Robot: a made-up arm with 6 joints.
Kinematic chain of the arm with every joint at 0, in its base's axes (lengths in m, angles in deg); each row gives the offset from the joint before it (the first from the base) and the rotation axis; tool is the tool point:
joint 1: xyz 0 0 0.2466 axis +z
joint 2: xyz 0 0 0 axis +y
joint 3: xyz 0 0 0.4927 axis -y
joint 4: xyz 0 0 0 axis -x
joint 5: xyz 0.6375 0 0 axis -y
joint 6: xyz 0 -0.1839 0 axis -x
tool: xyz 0 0 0
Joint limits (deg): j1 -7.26..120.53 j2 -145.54..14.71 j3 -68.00..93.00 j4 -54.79..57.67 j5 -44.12..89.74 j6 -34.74..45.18
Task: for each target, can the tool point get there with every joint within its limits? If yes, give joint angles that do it. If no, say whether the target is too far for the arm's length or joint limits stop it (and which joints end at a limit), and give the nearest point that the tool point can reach.
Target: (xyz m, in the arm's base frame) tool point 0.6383 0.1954 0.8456
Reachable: yes | joints 32.80 1.53 8.50 9.18 41.37 35.13
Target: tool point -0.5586 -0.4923 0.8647
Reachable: yes | joints 27.10 -87.29 23.09 2.46 26.50 -15.64
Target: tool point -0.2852 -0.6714 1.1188
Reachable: yes | joints 55.64 -49.13 62.57 38.71 -33.44 22.82
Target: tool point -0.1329 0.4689 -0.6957
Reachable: no: joint limits stop it (at a limit: joint 1, joint 2, joint 3, joint 4) | nearest point -0.4875 -0.0370 -0.7845 | short by 0.624 m
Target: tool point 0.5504 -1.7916 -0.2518
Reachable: no: too far | nearest point 0.3272 -1.0652 -0.0497 | short by 0.786 m
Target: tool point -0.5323 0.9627 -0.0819
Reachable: no: joint limits stop it (at a limit: joint 1, joint 2, joint 4) | nearest point -0.2358 0.5935 0.3052 | short by 0.612 m
